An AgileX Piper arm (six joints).
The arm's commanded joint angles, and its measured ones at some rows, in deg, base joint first. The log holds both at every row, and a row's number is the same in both.
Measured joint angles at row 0:
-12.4 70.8 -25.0 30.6 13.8 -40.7
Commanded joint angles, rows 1 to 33:
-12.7 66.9 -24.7 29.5 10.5 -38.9
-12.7 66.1 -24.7 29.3 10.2 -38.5
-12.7 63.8 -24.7 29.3 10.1 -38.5
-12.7 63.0 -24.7 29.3 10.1 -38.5
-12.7 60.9 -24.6 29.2 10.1 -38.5
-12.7 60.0 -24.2 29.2 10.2 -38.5
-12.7 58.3 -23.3 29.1 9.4 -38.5
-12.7 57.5 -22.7 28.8 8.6 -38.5
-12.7 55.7 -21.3 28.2 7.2 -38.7
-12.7 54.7 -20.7 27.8 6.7 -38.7
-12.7 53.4 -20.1 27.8 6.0 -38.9
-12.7 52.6 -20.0 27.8 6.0 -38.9
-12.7 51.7 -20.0 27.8 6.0 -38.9
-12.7 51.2 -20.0 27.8 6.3 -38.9
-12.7 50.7 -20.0 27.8 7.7 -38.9
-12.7 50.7 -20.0 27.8 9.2 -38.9
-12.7 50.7 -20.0 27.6 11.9 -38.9
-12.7 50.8 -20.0 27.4 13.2 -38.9
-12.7 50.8 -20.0 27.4 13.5 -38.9
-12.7 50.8 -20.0 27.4 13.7 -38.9
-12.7 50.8 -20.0 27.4 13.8 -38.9
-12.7 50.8 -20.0 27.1 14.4 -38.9
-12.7 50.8 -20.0 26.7 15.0 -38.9
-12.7 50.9 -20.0 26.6 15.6 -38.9
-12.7 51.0 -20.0 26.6 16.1 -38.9
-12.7 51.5 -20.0 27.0 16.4 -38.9
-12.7 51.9 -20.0 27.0 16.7 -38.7
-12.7 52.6 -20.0 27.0 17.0 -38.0
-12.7 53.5 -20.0 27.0 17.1 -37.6
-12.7 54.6 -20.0 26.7 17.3 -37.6
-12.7 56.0 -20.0 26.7 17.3 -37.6
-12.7 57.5 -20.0 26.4 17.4 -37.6
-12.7 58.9 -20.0 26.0 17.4 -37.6
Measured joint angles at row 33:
-12.5 54.3 -20.4 27.4 16.8 -38.1
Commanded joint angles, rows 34 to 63:
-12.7 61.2 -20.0 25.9 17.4 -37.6
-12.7 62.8 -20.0 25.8 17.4 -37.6
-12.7 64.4 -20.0 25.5 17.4 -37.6
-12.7 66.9 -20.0 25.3 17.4 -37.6
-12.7 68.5 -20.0 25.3 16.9 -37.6
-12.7 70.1 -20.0 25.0 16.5 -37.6
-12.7 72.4 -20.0 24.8 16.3 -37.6
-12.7 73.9 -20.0 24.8 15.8 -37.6
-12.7 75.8 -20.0 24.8 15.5 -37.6
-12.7 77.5 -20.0 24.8 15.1 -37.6
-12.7 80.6 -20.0 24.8 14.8 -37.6
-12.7 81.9 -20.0 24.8 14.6 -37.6
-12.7 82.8 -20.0 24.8 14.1 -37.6
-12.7 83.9 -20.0 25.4 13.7 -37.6
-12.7 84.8 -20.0 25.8 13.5 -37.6
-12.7 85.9 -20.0 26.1 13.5 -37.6
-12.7 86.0 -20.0 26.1 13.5 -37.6
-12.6 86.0 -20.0 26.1 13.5 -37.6
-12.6 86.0 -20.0 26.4 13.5 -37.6
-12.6 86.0 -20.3 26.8 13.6 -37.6
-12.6 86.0 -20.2 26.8 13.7 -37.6
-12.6 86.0 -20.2 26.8 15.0 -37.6
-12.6 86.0 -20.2 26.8 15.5 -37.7
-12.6 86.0 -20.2 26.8 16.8 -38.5
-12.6 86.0 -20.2 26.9 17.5 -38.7
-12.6 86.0 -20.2 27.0 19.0 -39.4
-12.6 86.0 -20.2 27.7 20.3 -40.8
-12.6 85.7 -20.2 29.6 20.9 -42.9
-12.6 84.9 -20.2 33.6 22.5 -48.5
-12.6 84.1 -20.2 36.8 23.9 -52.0
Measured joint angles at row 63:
-12.5 85.8 -20.5 29.0 18.3 -41.9
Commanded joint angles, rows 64 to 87:
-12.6 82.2 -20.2 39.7 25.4 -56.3
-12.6 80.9 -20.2 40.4 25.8 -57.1
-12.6 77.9 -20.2 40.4 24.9 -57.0
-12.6 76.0 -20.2 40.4 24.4 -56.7
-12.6 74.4 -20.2 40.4 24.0 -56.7
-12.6 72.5 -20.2 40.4 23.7 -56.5
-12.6 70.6 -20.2 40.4 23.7 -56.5
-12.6 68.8 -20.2 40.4 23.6 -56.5
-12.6 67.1 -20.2 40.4 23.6 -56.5
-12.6 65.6 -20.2 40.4 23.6 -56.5
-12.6 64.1 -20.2 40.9 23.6 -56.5
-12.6 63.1 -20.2 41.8 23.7 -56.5
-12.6 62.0 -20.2 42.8 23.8 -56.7
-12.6 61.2 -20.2 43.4 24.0 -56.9
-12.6 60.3 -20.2 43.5 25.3 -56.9
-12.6 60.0 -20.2 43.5 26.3 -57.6
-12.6 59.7 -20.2 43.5 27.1 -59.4
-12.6 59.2 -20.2 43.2 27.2 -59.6
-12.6 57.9 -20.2 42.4 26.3 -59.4
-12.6 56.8 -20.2 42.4 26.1 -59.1
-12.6 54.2 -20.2 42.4 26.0 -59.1
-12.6 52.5 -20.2 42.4 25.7 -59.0
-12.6 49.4 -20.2 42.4 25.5 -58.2
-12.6 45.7 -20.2 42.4 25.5 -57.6
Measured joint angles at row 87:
-12.5 53.0 -20.4 43.0 26.1 -58.5
